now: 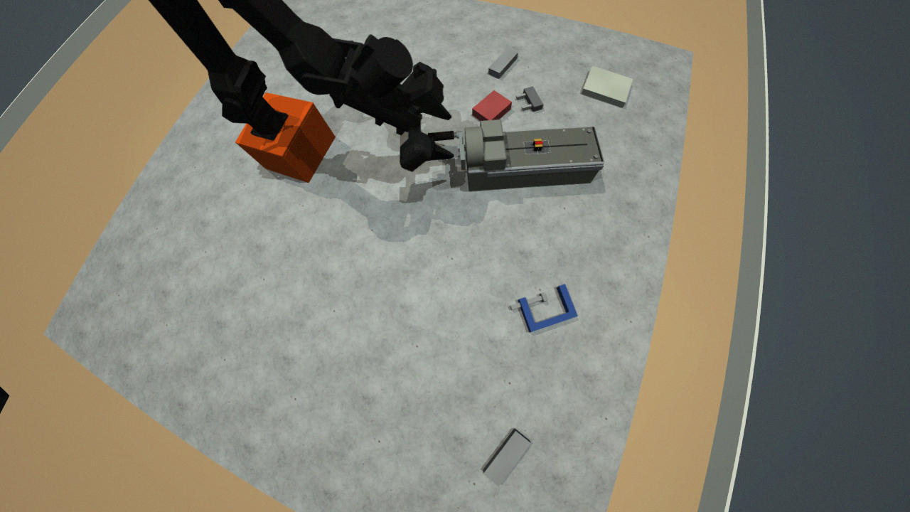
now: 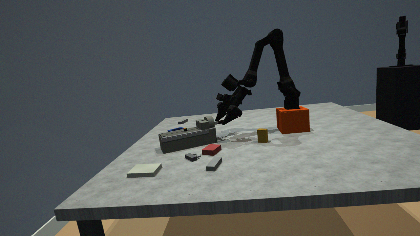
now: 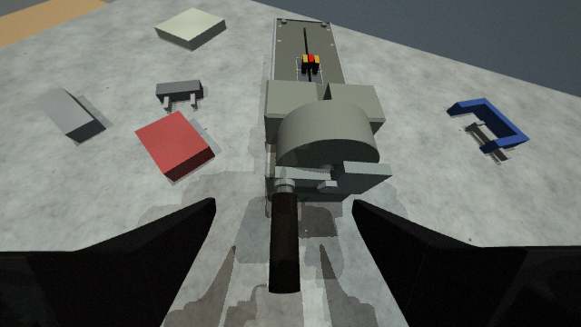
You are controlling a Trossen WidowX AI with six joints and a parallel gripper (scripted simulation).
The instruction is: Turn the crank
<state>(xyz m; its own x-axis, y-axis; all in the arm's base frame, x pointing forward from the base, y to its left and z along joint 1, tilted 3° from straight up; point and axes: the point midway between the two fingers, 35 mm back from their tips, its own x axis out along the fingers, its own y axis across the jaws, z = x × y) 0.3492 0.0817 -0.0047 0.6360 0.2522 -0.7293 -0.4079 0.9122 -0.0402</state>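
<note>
My gripper tip is 20 mm past the black crank handle and 10 mm to the left of it. From my gripper tip the other things lie so: red pointer (160 mm ahead, 40 mm to the left, 10 mm below); then yellow block (200 mm behind, 80 mm to the left, 60 mm below); then red block (30 mm ahead, 160 mm to the left, 80 mm below).
</note>
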